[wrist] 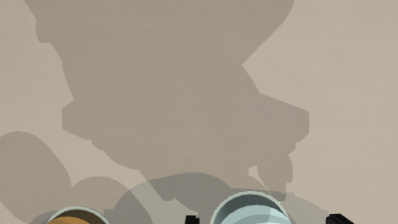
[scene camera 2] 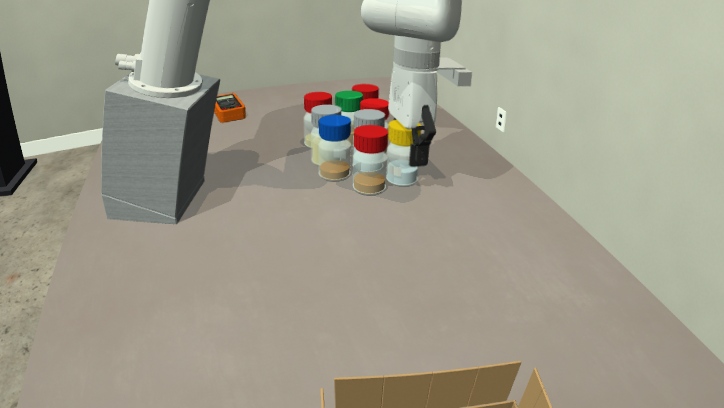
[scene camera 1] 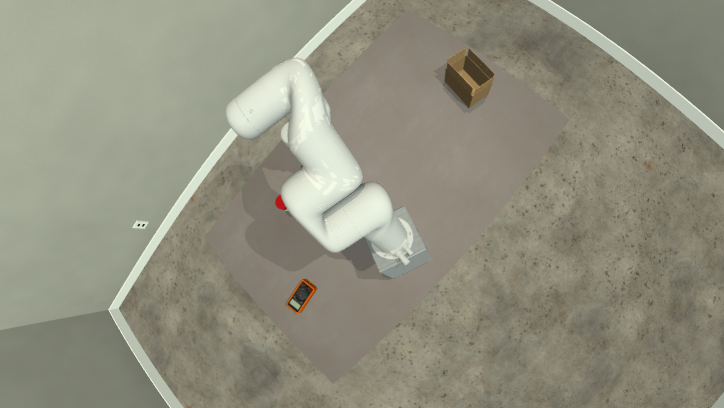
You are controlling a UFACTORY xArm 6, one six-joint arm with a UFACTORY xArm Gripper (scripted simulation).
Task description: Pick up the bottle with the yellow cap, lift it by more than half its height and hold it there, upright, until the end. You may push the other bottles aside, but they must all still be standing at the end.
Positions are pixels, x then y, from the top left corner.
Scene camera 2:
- my gripper: 409,156
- orange multimeter: 225,111
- red-capped bottle: 370,159
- yellow-capped bottle: 399,173
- blue-capped bottle: 334,149
